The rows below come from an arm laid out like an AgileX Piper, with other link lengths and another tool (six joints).
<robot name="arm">
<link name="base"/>
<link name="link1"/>
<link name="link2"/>
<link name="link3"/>
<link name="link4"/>
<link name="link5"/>
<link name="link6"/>
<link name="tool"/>
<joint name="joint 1" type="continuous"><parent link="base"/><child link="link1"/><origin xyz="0 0 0.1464" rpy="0 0 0"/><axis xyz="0 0 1"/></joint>
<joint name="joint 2" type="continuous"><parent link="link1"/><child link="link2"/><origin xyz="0 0 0" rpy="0 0 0"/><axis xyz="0 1 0"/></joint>
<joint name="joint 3" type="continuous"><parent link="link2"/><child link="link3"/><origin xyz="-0.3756 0 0.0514" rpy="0 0 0"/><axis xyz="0 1 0"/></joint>
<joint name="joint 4" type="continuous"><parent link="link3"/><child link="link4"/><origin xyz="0.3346 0 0.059" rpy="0 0 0"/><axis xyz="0.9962 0 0.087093"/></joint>
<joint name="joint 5" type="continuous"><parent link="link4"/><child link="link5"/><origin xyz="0 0 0" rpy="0 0 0"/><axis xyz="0 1 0"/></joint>
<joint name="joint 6" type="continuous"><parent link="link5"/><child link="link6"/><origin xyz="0.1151 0 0.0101" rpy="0 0 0"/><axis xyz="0.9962 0 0.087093"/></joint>
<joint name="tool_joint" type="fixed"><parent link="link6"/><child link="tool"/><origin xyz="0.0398 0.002 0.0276" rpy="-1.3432 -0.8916 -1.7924"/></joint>
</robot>
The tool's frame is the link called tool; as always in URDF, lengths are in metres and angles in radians. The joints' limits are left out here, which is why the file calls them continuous.
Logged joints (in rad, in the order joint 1, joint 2, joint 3, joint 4, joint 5, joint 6), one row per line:
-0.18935 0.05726 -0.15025 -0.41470 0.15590 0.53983
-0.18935 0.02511 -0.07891 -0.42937 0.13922 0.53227
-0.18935 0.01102 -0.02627 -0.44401 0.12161 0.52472
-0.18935 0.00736 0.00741 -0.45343 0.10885 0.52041
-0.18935 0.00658 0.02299 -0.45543 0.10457 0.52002
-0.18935 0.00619 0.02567 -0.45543 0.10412 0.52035
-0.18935 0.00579 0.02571 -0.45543 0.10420 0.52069
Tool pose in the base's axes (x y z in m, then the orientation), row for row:
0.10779 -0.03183 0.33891 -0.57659 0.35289 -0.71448 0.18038
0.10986 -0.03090 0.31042 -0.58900 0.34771 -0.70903 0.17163
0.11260 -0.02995 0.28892 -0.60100 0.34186 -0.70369 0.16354
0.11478 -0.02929 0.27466 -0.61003 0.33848 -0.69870 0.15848
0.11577 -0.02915 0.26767 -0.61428 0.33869 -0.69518 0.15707
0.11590 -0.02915 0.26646 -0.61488 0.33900 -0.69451 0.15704
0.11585 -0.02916 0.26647 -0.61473 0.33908 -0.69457 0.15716
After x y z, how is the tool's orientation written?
As a quaternion, x y z w.
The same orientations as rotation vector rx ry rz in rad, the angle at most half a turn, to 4 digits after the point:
-1.6290 0.9970 -2.0185
-1.6720 0.9871 -2.0128
-1.7137 0.9748 -2.0065
-1.7443 0.9679 -1.9979
-1.7579 0.9692 -1.9894
-1.7596 0.9701 -1.9875
-1.7591 0.9703 -1.9875

